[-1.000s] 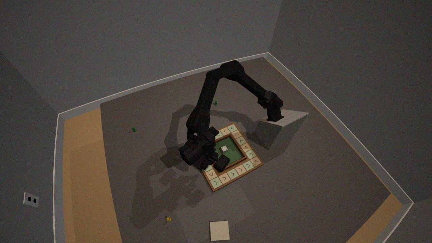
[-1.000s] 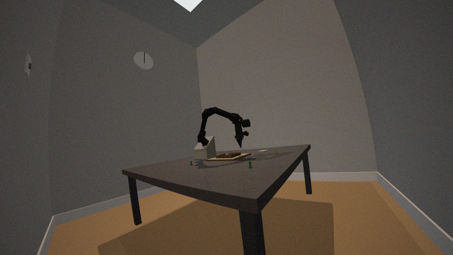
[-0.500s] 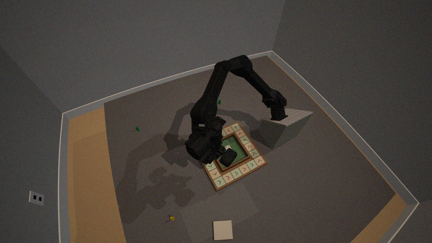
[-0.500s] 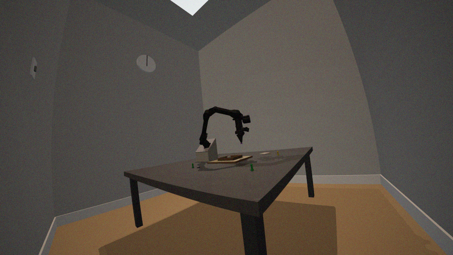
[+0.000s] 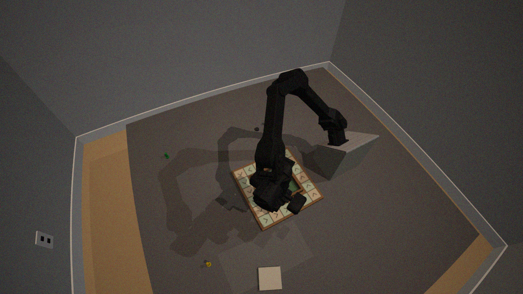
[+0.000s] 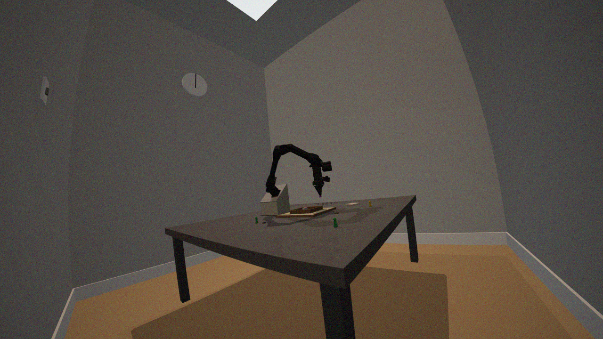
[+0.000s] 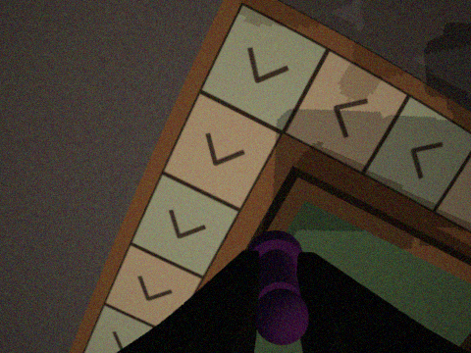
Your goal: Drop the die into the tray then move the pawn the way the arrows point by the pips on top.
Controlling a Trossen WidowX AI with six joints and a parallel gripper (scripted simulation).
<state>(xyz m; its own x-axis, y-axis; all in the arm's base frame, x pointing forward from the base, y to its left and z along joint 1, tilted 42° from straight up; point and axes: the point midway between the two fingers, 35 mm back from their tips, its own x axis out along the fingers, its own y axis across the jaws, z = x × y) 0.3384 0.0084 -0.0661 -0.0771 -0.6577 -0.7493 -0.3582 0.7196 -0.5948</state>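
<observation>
Right now my gripper tip is 70 mm past the green dice tray, 80 mm to the left of it and 90 mm above it. Round my gripper tip: pale card: 150 mm ahead, 200 mm to the left, 100 mm below; then white die: 80 mm behind, 90 mm to the right, 80 mm below; then purple pawn: 10 mm above.
</observation>
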